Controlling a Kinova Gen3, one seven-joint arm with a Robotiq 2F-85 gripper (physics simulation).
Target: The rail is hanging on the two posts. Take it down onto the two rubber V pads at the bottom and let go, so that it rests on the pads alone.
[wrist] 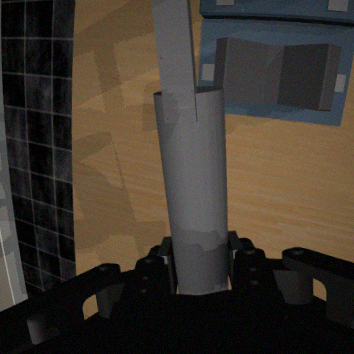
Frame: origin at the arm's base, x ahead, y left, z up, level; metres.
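Seen in the pictures: gripper, fingertip midpoint: [200, 249].
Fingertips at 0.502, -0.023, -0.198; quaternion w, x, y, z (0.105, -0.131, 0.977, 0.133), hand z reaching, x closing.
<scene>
Offsets run from my fingertips to a thing's top centre, as dx, dy, dz. "pt": to the spot under its first point. Level surfaces: height alone.
The rail @(pt +0.014, -0.104, +0.042) [176, 45] shows as a flat grey bar running up out of the top of the view, joined to a thick grey cylinder @(pt +0.002, -0.060, +0.036) [196, 170]. My gripper [200, 249] is shut on the near end of this cylinder, one finger on each side. A dark grey block with a shallow V-shaped top @(pt -0.023, -0.101, -0.020) [277, 75], which looks like one of the V pads, lies at the upper right on a blue plate @(pt -0.013, -0.076, -0.043) [250, 116]. The bar and cylinder are to the left of this block in the view, with a gap. The other pad and the posts cannot be made out.
A second blue part @(pt -0.019, -0.137, -0.032) [280, 9] with pale squares lies at the top right edge, past a dark seam. The wooden surface @(dz -0.044) [280, 185] spans the middle and right. Black tiles [37, 125] run down the left side. Shadows fall on the wood left of the cylinder.
</scene>
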